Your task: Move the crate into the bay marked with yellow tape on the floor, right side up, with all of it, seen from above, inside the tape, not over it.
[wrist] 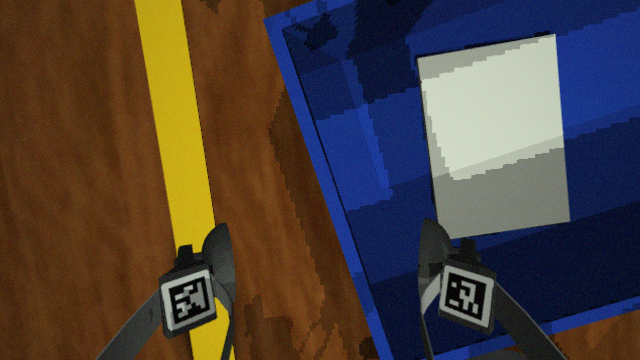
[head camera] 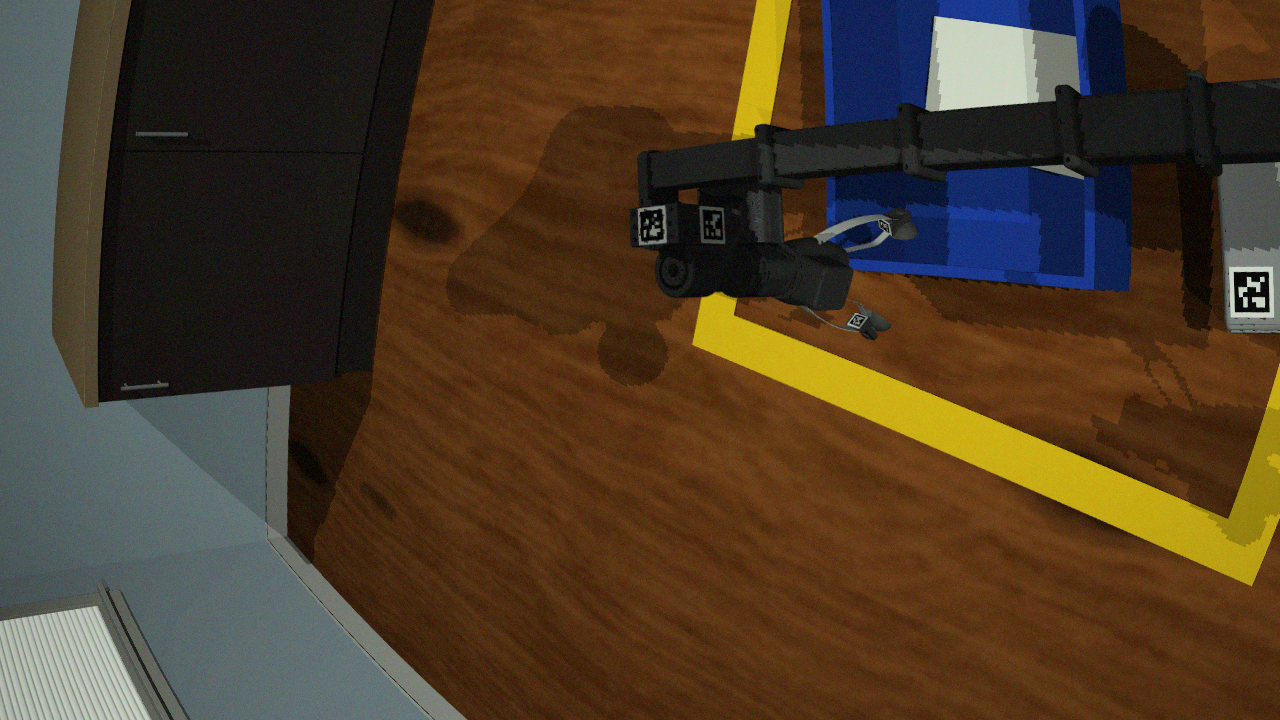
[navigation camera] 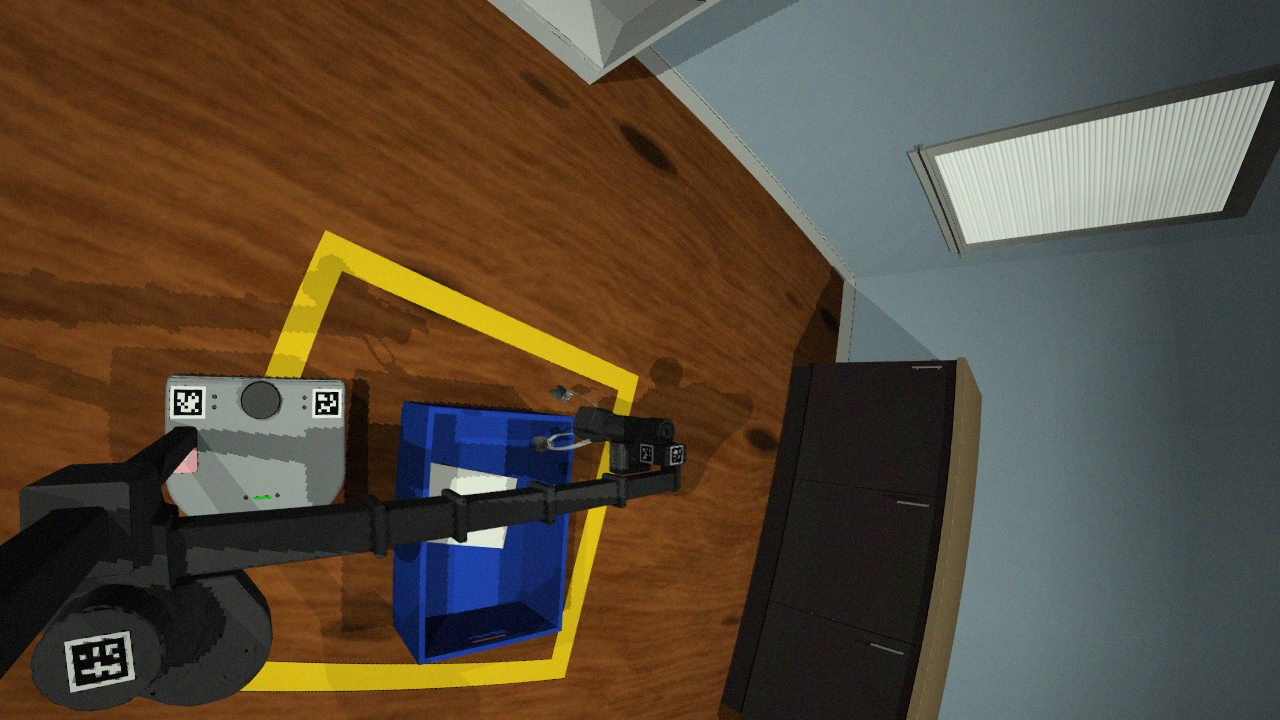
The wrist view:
my gripper: 325, 247
blue crate: 352, 80
white box: 492, 116
yellow tape bay: 164, 41
